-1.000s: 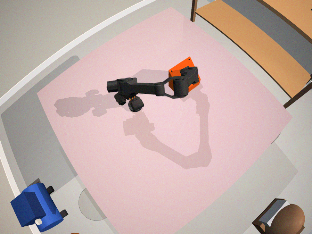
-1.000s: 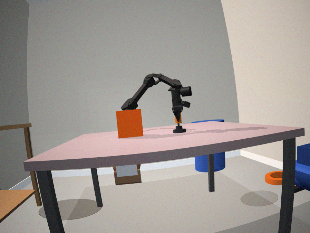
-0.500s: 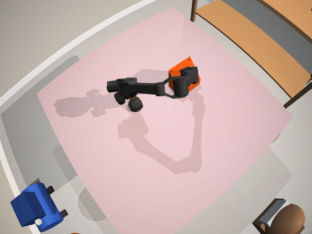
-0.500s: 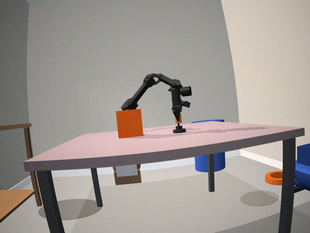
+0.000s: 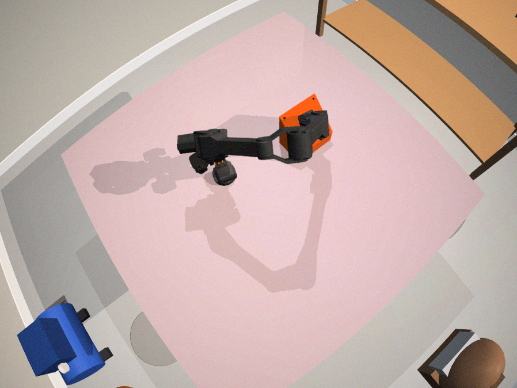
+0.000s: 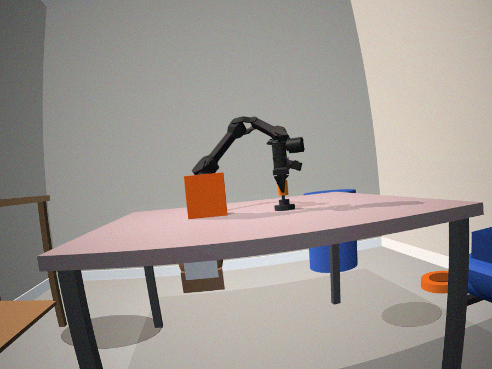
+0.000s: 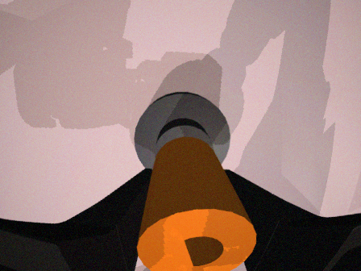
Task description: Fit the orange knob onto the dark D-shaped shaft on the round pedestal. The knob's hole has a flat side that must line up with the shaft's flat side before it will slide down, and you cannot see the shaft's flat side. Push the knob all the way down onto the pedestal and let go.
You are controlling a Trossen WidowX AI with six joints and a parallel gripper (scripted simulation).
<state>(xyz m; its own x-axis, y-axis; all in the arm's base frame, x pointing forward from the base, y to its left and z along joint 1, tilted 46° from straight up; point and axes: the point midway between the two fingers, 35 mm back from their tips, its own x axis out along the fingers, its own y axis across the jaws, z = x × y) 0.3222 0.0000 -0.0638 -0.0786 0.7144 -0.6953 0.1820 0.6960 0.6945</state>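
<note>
Right now my gripper tip is 2 cm below the orange knob. From my gripper tip the other things lie so: pedestal (4 cm below).
</note>
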